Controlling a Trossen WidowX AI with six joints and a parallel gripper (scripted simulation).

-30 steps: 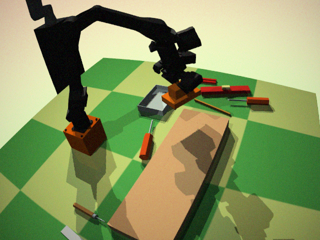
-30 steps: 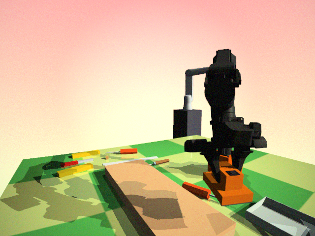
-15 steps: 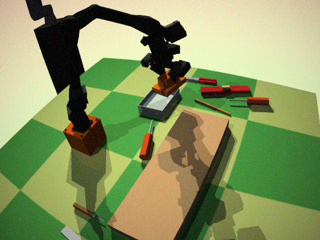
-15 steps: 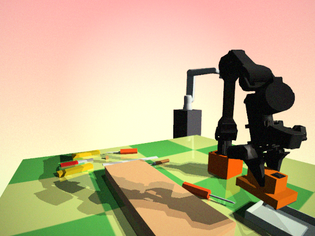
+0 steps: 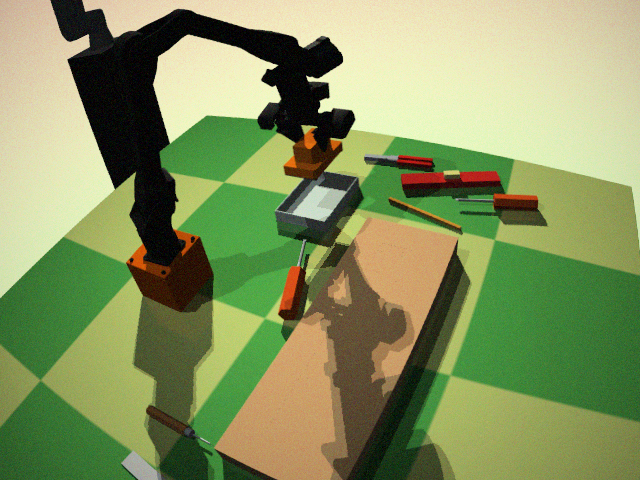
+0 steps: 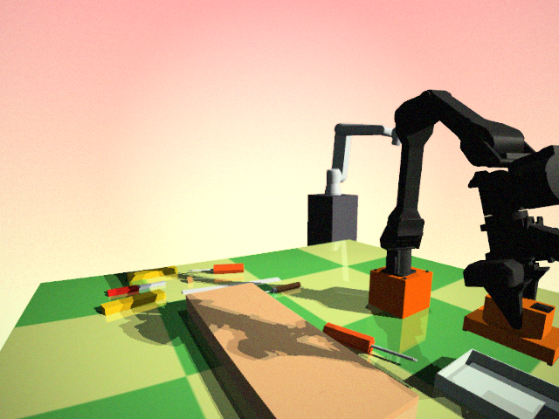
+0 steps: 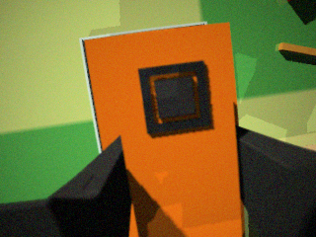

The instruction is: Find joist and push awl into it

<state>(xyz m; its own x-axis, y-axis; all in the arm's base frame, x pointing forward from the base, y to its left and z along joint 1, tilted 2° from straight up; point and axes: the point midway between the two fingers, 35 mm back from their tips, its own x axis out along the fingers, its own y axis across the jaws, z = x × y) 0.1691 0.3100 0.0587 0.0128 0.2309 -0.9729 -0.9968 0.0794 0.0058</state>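
Right now my gripper tip is 1 cm to the left of the grey tray and 12 cm above it. Round my gripper tip: red level 26 cm ahead, 14 cm to the left, 11 cm below; orange stud finder 1 cm to the left, 2 cm above; pencil 22 cm ahead, 1 cm to the left, 13 cm below.
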